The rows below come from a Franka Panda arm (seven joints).
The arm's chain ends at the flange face. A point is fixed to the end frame.
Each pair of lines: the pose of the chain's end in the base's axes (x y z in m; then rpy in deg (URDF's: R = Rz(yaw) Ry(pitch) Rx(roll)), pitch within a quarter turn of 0, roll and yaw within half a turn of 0), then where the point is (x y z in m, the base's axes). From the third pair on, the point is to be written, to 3 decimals.
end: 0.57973, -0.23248, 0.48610, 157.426, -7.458, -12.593
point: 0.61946 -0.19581 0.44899
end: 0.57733, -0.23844, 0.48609, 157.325, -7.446, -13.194
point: 0.61743 -0.20226 0.44890
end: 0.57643, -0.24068, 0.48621, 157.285, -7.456, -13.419
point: 0.617 -0.205 0.449
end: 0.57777, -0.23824, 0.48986, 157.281, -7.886, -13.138
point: 0.618 -0.202 0.453
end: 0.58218, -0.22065, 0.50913, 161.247, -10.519, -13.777
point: 0.625 -0.183 0.477
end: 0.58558, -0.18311, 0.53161, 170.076, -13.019, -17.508
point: 0.632 -0.143 0.508
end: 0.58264, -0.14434, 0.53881, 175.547, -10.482, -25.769
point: 0.633 -0.108 0.519
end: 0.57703, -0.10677, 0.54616, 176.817, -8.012, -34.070
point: 0.632 -0.077 0.526
